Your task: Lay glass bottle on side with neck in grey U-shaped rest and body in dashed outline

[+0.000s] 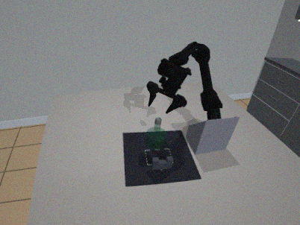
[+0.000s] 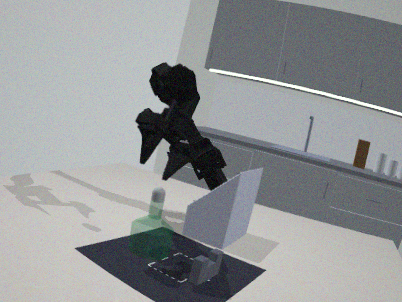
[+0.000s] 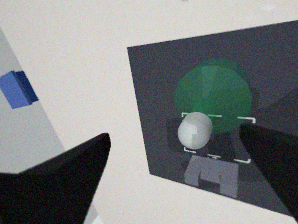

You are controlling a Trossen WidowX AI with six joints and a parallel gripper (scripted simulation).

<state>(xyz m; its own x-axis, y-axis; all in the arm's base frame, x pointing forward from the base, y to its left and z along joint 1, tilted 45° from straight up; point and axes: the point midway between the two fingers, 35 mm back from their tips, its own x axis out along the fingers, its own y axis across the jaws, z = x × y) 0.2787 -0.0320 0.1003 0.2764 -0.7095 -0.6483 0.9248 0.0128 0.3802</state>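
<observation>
Right now my gripper tip is 9 cm above the green glass bottle and 2 cm to the right of it. From my gripper tip the other things lie so: dark mat (18 cm below, 10 cm to the left, 2 cm ahead).
</observation>
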